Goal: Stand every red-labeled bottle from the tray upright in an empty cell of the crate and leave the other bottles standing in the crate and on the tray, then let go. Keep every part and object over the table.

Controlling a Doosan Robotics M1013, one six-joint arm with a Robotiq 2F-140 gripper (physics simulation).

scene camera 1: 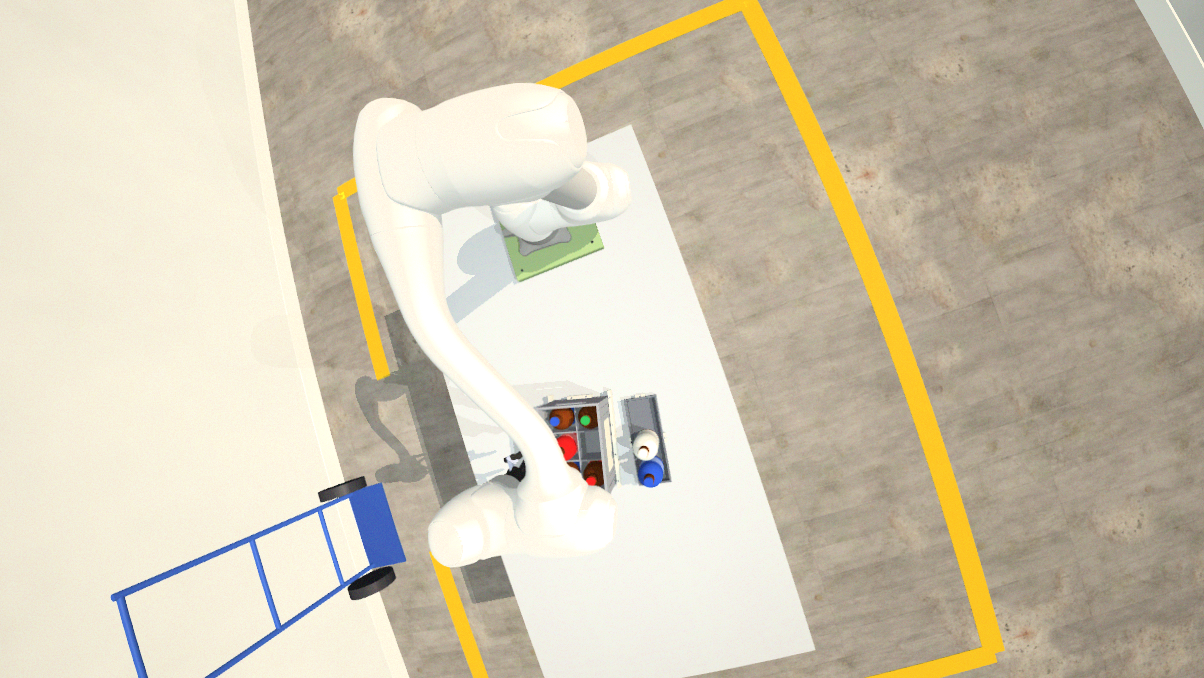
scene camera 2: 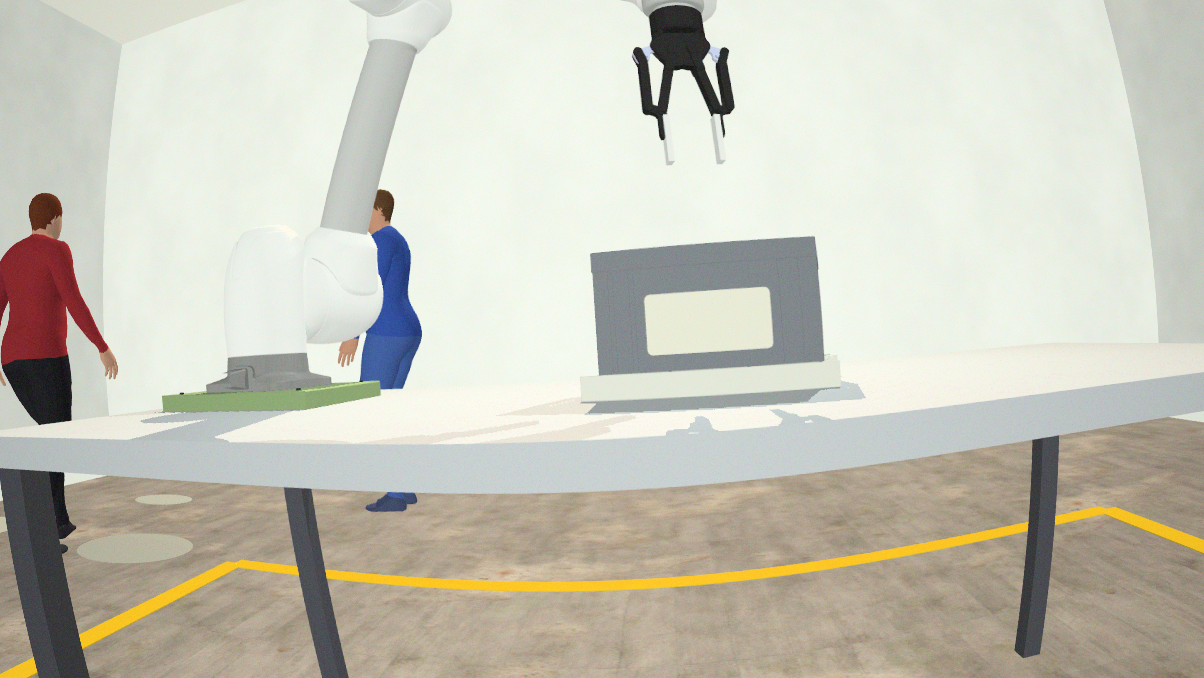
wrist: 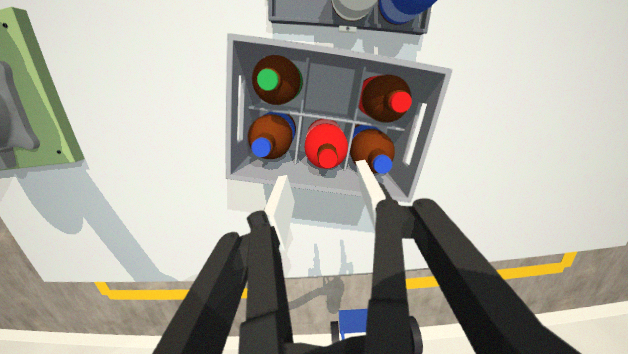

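Where they show: gripper, fingertip midpoint: point(scene camera 2: 696, 162) point(wrist: 324, 182); arm's base, origin of the base link: point(scene camera 2: 269, 388).
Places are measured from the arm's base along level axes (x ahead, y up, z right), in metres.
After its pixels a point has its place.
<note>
My gripper point(scene camera 2: 695, 160) {y 0.264, x 0.717, z 0.066 m} point(wrist: 324, 182) {y 0.264, x 0.717, z 0.066 m} is open and empty, high above the crate point(scene camera 2: 707, 261) {y 0.127, x 0.719, z 0.130 m} point(wrist: 229, 107) {y 0.149, x 0.599, z 0.010 m}. In the wrist view a red bottle with a red cap point(wrist: 326, 142) {y 0.101, x 0.725, z 0.069 m} stands in the crate's lower middle cell. A brown bottle with a red cap point(wrist: 386, 98) {y 0.116, x 0.808, z 0.004 m} stands upper right. A green-capped bottle point(wrist: 277, 80) {y 0.136, x 0.661, z -0.021 m} stands upper left; blue-capped bottles point(wrist: 270, 136) {y 0.112, x 0.642, z 0.056 m} point(wrist: 372, 149) {y 0.101, x 0.797, z 0.081 m} stand lower left and lower right. The upper middle cell point(wrist: 330, 90) {y -0.018, x 0.737, z -0.004 m} is empty. The tray point(scene camera 1: 643, 411) {y -0.021, x 0.681, z -0.171 m} point(wrist: 300, 12) {y -0.021, x 0.684, z -0.138 m} holds a white bottle point(scene camera 1: 646, 443) {y 0.095, x 0.757, z -0.170 m} point(wrist: 353, 7) {y 0.056, x 0.766, z -0.124 m} and a blue bottle point(scene camera 1: 651, 472) {y 0.097, x 0.841, z -0.164 m} point(wrist: 402, 9) {y 0.056, x 0.839, z -0.122 m}; no red-labeled bottle shows there.
The tray stands close beside the crate on the white table point(scene camera 1: 716, 555) {y -0.026, x 1.180, z -0.281 m} point(scene camera 2: 471, 463) {y -0.041, x 0.543, z 0.483 m}. The arm's green base plate point(scene camera 1: 560, 256) {y 0.000, x 0.129, z -0.038 m} point(scene camera 2: 269, 398) {y -0.009, x 0.095, z 0.132 m} point(wrist: 42, 100) {y 0.000, x 0.140, z -0.010 m} is farther along the table. A blue hand cart point(scene camera 1: 377, 523) stands off the table's edge. Two people point(scene camera 2: 37, 294) point(scene camera 2: 395, 290) stand beyond the table.
</note>
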